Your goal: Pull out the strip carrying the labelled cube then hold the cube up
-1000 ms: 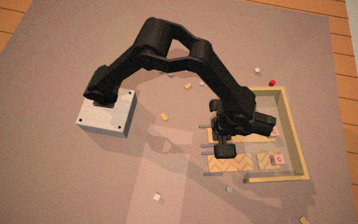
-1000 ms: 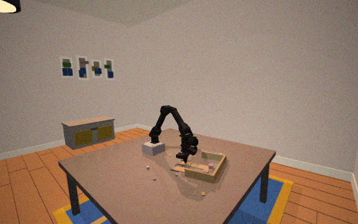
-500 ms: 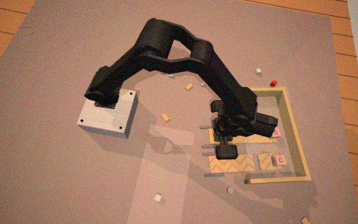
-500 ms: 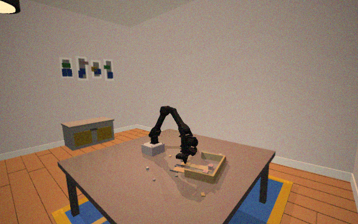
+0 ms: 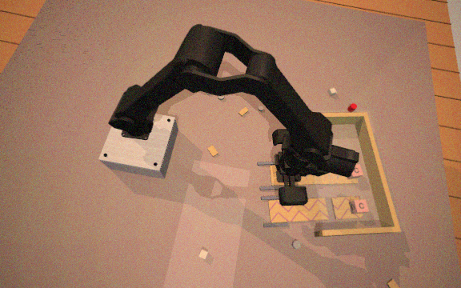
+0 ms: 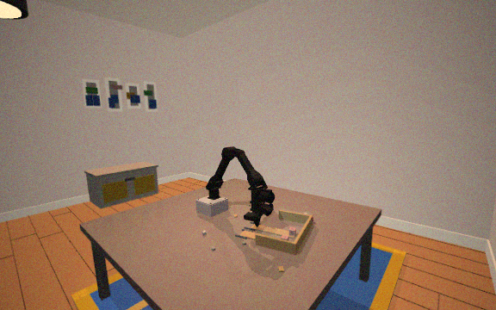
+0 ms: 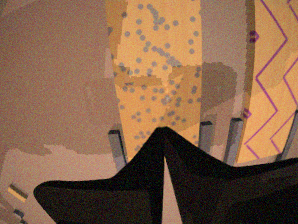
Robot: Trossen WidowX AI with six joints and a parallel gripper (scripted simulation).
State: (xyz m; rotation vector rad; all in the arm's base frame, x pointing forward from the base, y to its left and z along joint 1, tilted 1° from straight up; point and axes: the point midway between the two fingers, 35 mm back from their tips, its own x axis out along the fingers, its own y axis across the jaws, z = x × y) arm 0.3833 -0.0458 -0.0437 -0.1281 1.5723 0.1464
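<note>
Now: gripper tip 9 cm short of the dotted strip and 2 cm to the right of it. The rest, counted from my gripper tip: red cylinder (20 cm ahead, 24 cm to the left, 1 cm above).
</note>
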